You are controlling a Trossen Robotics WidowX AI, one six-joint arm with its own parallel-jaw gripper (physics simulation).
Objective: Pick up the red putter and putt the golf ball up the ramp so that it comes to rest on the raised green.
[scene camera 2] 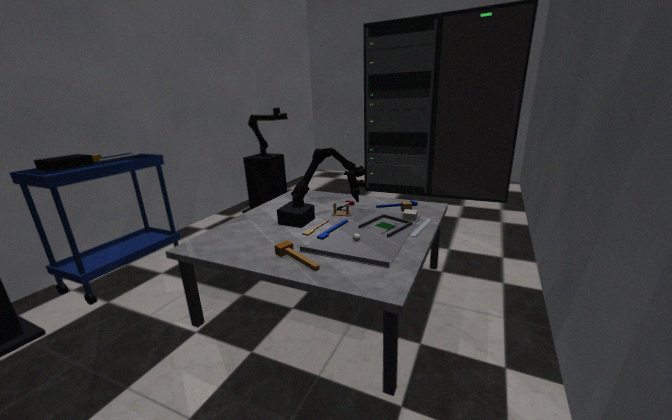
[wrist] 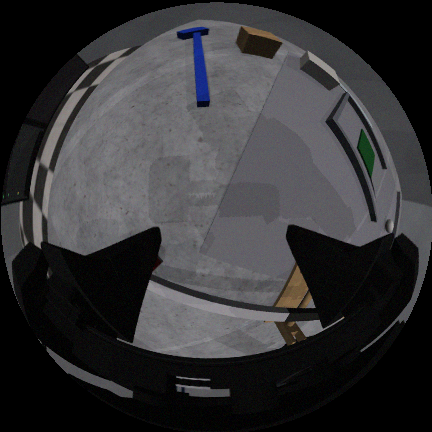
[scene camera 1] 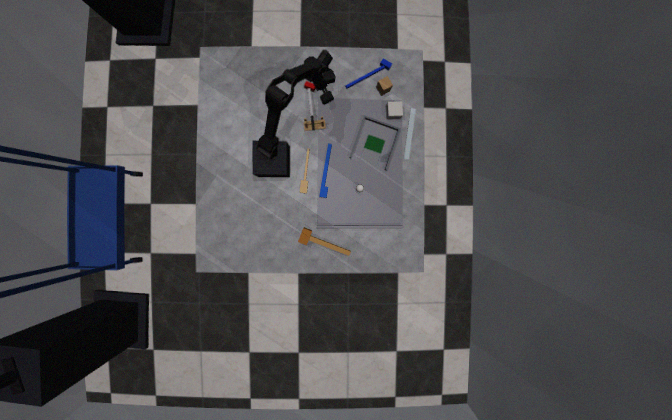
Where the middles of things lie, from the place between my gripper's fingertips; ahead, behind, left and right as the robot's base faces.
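My hand is 20 mm above the small wooden stand [wrist: 295, 287], 160 mm to the left of it and 50 mm past it. Going by their middles, that stand is the nearest to my hand of the things named here, and the tan block is the farthest. The tan block [wrist: 254, 41] is 30 mm below my hand, 330 mm ahead of it and 80 mm to the left of it. As for the blue putter [wrist: 202, 96], that's 50 mm below my hand, 240 mm ahead of it and 160 mm to the left of it.
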